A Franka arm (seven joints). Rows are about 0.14 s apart.
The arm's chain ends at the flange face. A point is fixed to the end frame.
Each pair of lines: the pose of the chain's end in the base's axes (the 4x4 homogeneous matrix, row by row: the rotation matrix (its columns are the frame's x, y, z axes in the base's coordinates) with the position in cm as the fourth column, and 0 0 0 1 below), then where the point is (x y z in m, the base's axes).
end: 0.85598 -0.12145 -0.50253 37.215; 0.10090 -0.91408 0.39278 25.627; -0.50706 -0.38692 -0.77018 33.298; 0 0 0 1
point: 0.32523 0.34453 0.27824
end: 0.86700 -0.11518 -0.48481 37.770; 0.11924 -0.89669 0.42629 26.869; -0.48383 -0.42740 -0.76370 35.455; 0 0 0 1
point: 0.33219 0.35931 0.30256
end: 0.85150 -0.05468 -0.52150 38.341; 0.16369 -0.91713 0.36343 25.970; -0.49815 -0.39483 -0.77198 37.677; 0 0 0 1
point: 0.33101 0.34496 0.32225
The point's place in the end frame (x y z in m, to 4 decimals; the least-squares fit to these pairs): -0.0035 -0.0538 0.1004
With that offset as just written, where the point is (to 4 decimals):
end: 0.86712 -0.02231 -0.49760 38.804; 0.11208 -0.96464 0.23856 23.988; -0.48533 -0.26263 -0.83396 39.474; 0 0 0 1
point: 0.3362 0.3153 0.3268
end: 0.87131 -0.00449 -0.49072 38.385; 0.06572 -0.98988 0.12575 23.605; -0.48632 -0.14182 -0.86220 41.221; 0 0 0 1
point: 0.3318 0.3017 0.3350
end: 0.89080 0.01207 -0.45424 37.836; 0.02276 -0.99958 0.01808 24.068; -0.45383 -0.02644 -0.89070 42.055; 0 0 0 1
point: 0.3290 0.2962 0.3341
